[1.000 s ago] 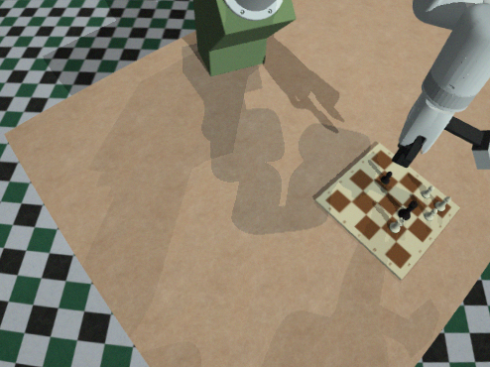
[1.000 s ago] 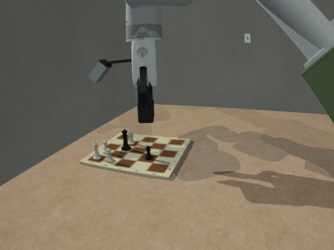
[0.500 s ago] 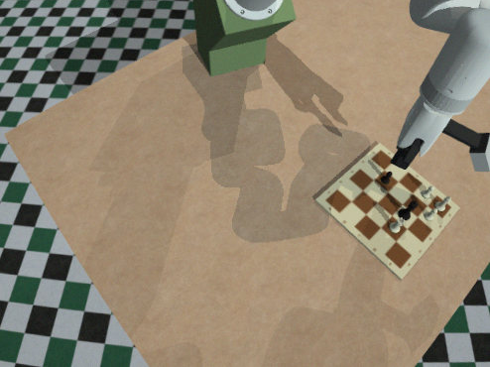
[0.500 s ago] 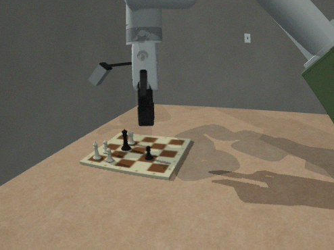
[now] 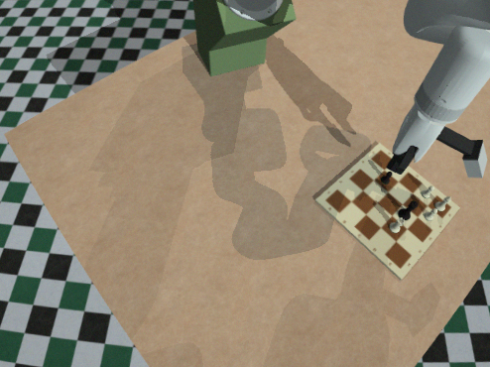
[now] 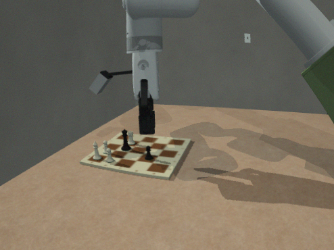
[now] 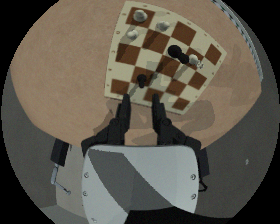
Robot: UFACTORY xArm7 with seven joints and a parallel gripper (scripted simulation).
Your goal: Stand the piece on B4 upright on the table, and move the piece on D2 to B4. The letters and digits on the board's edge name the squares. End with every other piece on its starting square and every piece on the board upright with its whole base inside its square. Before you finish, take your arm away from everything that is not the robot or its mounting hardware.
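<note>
Now: hand 7 cm above the black pawn. The rest, counted from my hand: chessboard: 9 cm below, 4 cm to the right, 4 cm ahead; white rook-like piece: 8 cm to the right, 7 cm below, 7 cm ahead; black piece: 7 cm ahead, 6 cm below, 4 cm to the right.
</note>
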